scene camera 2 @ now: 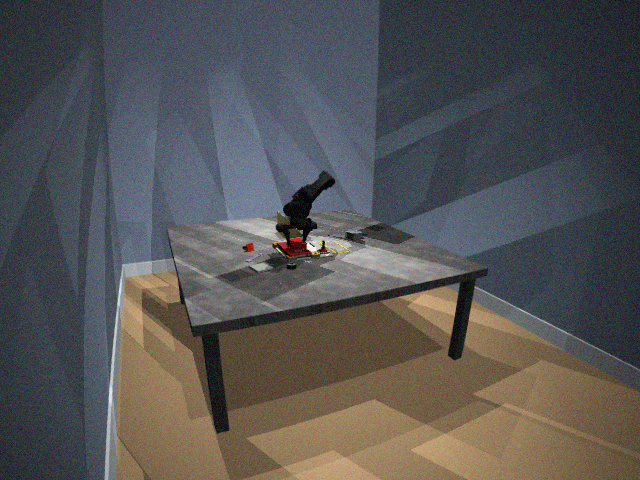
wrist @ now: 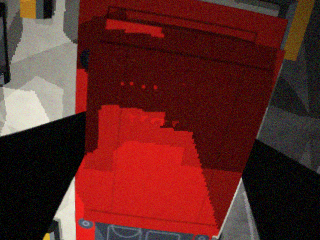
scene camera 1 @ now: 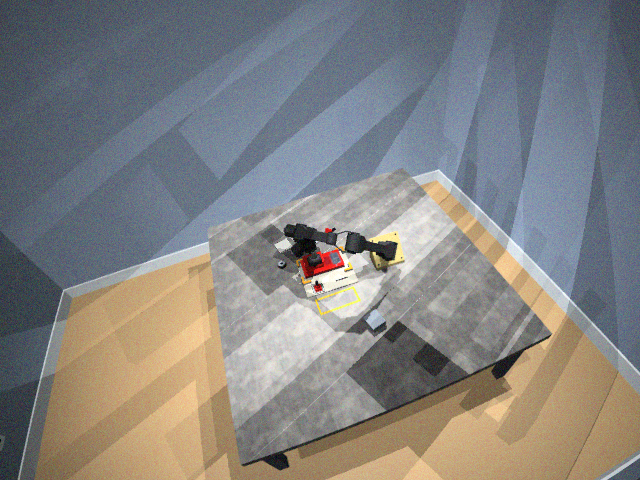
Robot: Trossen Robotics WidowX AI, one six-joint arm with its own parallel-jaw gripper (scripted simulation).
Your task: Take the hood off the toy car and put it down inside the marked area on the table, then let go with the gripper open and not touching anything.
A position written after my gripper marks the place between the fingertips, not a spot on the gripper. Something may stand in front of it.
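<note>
There's a red hood [wrist: 172, 113] in the wrist view, and it's being carried by my gripper [wrist: 168, 133].
</note>
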